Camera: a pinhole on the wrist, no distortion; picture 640 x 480 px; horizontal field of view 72.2 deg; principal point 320.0 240.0 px. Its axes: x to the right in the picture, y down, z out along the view. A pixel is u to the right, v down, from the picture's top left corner.
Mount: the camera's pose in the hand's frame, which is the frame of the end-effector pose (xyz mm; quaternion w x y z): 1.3 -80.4 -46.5 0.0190 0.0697 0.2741 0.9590
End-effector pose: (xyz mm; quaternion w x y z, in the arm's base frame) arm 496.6 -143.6 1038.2 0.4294 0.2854 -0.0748 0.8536
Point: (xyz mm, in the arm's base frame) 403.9 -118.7 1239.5
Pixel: 77 152
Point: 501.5 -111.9 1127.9
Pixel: 166 244
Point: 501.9 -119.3 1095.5
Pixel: 212 196
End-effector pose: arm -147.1 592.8 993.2 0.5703 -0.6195 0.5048 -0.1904
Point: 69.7 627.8 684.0
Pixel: 218 179
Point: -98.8 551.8 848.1
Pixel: 155 17
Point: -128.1 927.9 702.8
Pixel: 561 78
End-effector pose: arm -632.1 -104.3 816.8 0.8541 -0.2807 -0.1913 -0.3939
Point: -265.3 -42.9 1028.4
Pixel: 38 51
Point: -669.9 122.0 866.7
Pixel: 600 224
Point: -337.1 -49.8 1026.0
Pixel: 55 95
